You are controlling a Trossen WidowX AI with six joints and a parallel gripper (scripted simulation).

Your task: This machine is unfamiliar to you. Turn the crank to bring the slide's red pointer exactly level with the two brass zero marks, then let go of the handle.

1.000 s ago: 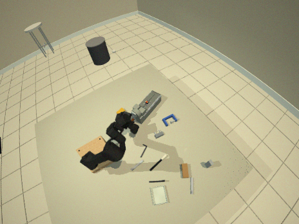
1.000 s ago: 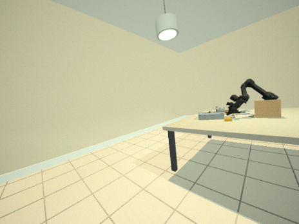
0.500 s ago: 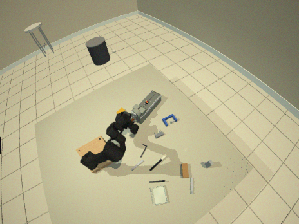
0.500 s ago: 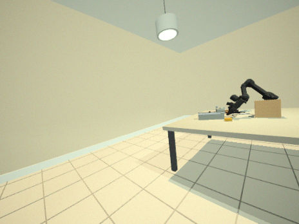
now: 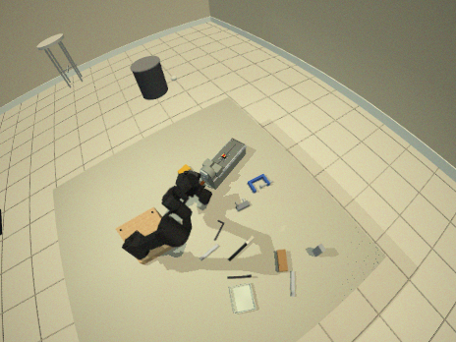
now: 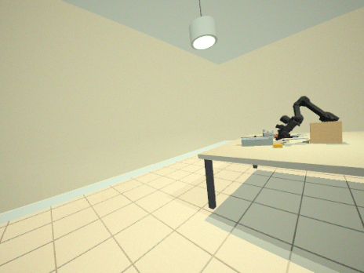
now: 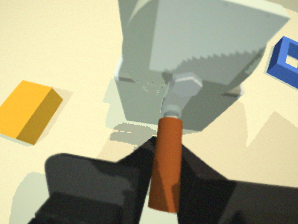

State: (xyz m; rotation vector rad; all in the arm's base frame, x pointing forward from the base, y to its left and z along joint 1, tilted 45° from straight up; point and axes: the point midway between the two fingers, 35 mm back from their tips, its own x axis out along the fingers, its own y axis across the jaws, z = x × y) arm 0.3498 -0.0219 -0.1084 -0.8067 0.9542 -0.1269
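The brown crank handle lies 20 mm behind my gripper tip and 30 mm above it. Also, from my gripper tip: red pointer: 160 mm ahead, 40 mm to the left, 50 mm above; grey clamp: 80 mm ahead, 180 mm to the right, 20 mm below; orange block: 20 mm behind, 150 mm to the left, 20 mm below.
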